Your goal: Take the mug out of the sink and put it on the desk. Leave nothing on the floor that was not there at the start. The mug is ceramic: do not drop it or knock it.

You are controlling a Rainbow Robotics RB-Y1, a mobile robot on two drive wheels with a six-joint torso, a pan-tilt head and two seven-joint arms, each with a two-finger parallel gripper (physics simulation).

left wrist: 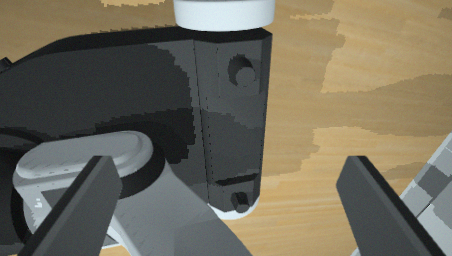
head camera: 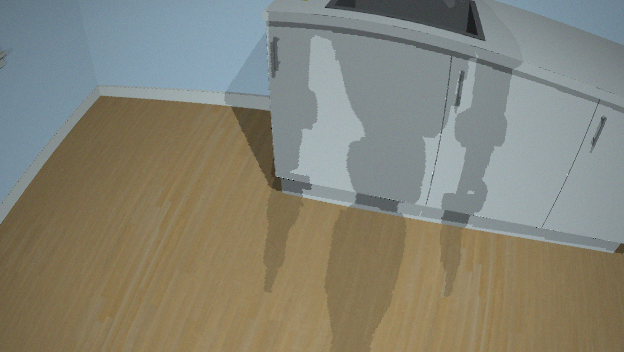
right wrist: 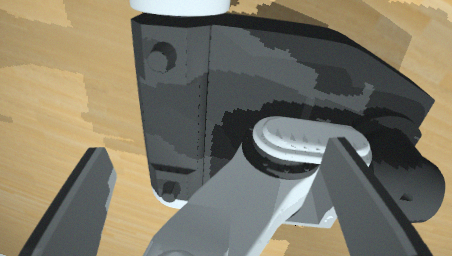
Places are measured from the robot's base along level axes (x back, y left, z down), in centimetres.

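Pixels of known places: left gripper, between the fingertips: (left wrist: 229, 170); right gripper, between the fingertips: (right wrist: 218, 157).
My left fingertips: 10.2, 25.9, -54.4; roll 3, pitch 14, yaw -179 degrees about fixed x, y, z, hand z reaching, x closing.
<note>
Behind a point stands the place of what it marks, as x, y, z.
The dark sink (head camera: 410, 15) @(-148.1, -33.0, -77.0) is set into the counter at the top of the head view, cut off by the frame edge. A faint, slightly lighter rounded shape shows at its top right, but I cannot tell whether it is the mug. The desk does not show in these views. My left gripper (left wrist: 229, 170) @(10.2, 25.9, -54.3) is open, its two fingers wide apart with no object between them, above the floor. My right gripper (right wrist: 218, 157) @(13.3, -25.2, -53.8) is open in the same way. Neither gripper shows in the head view.
The white cabinet (head camera: 390, 100) @(-106.3, -19.4, -60.6) with door handles stands ahead, and its counter (head camera: 560, 55) @(-105.1, -84.3, -91.1) runs to the right. A sliver of a yellow object (head camera: 304, 0) @(-123.2, 8.2, -91.1) shows on the counter left of the sink. The wooden floor (head camera: 150, 250) @(-85.2, 75.0, -0.1) meets blue walls at the left. My dark base (left wrist: 230, 125) @(1.4, 4.3, -19.1) (right wrist: 175, 105) @(1.2, -6.0, -19.1) lies below both grippers.
</note>
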